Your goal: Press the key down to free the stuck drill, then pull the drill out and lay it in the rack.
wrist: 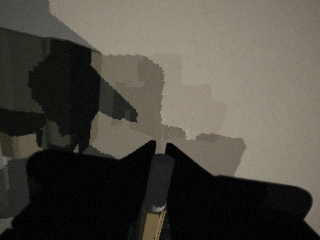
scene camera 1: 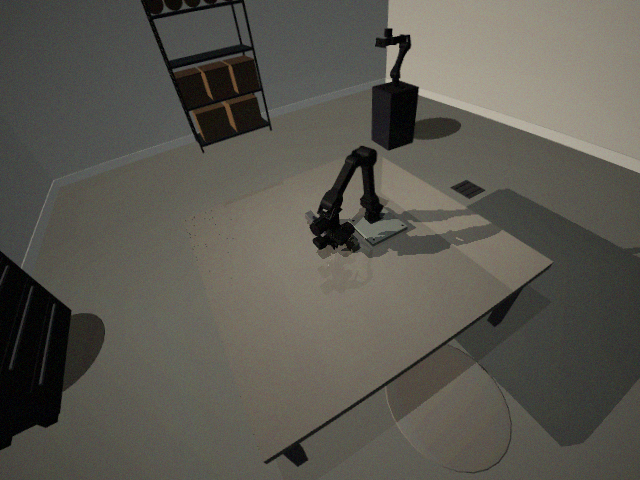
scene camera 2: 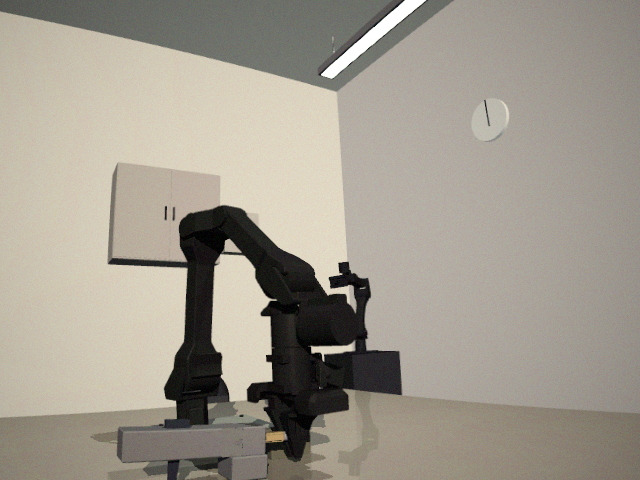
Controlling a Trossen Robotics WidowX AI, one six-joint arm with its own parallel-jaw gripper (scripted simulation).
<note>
My gripper holds a tan drill. I also see a rack.
My gripper is seen too in the wrist view.
</note>
